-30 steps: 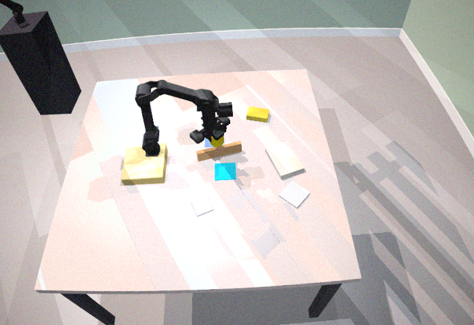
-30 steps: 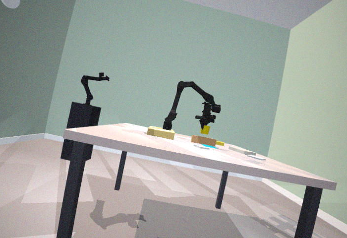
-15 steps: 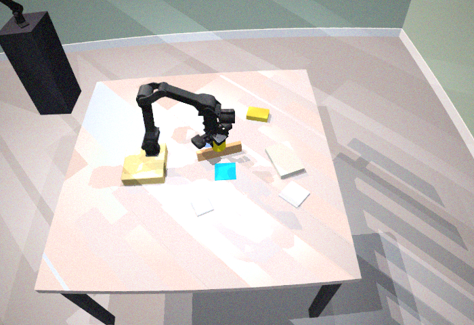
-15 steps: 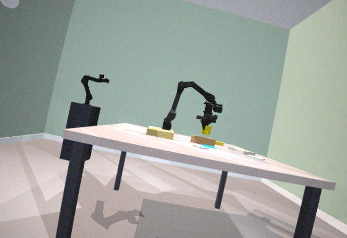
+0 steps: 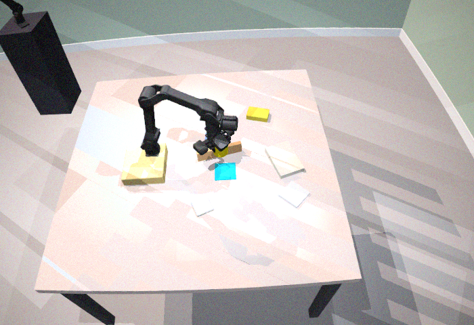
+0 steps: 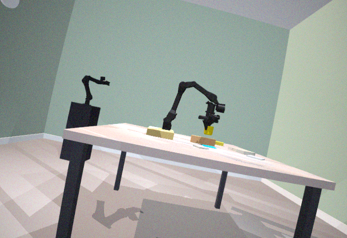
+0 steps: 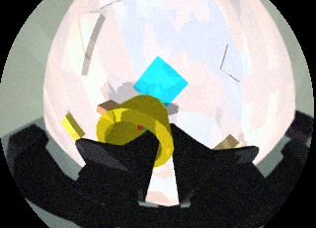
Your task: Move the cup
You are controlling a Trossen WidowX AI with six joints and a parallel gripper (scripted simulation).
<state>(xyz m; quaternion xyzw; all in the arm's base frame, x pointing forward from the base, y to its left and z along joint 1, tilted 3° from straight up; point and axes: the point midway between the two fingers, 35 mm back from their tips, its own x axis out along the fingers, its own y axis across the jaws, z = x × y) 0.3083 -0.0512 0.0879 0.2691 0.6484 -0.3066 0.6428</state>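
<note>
Now: gripper tip 4 cm short of the cyan pad, 2 cm to the left of it and 12 cm above it. Round my gripper tip: yellow cup (2 cm ahead, 2 cm to the left); wooden bar (1 cm ahead, 8 cm to the left, 10 cm below); cream slab (31 cm ahead, 4 cm to the left, 10 cm below).
</note>
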